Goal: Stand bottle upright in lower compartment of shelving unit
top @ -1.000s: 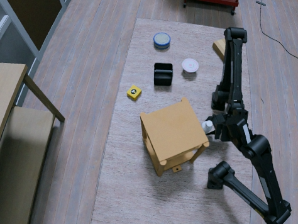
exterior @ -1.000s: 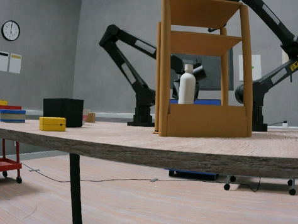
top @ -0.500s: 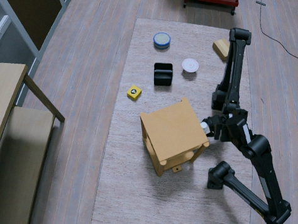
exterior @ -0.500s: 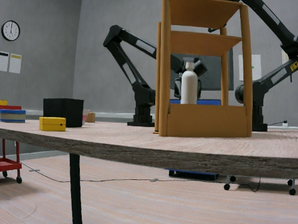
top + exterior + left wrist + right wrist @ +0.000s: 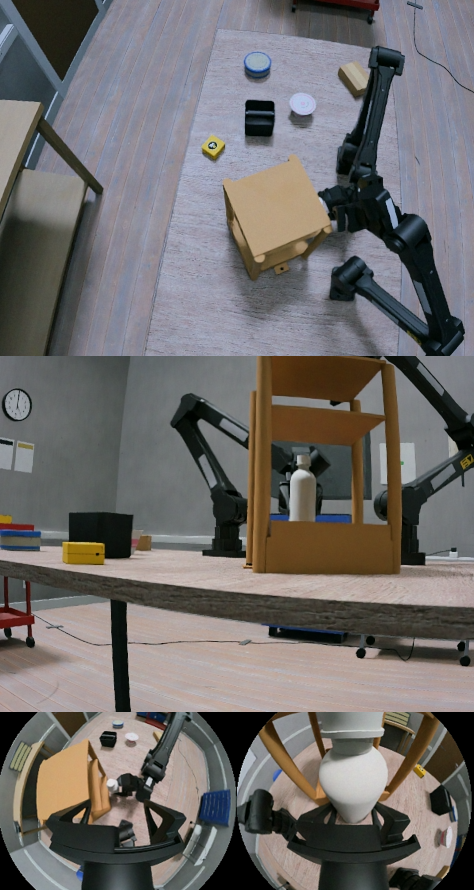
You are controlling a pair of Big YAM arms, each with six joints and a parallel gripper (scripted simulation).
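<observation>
The white bottle is 70 mm above my right hand. The rest, counted from my right hand: shelving unit 140 mm ahead, 80 mm to the left, 70 mm above; then black bin 400 mm to the right, 220 mm ahead, 70 mm below.
</observation>
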